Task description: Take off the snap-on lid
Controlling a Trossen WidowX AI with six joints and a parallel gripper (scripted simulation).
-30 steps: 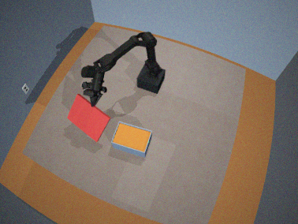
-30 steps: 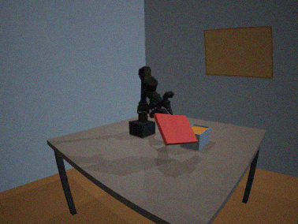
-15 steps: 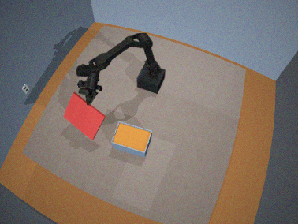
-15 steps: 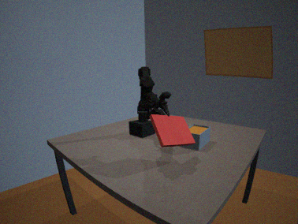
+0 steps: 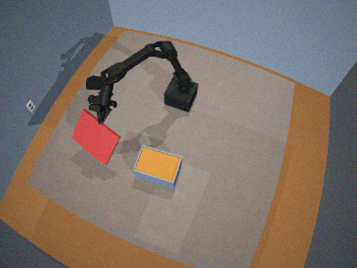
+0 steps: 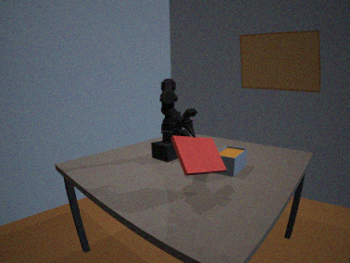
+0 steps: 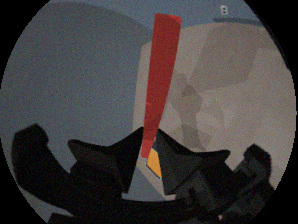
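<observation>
My gripper tip is now 5 cm short of the red lid, 3 cm to the left of it and 5 cm above it. Round my gripper tip: storage box 8 cm ahead, 28 cm to the left, 18 cm below.
</observation>
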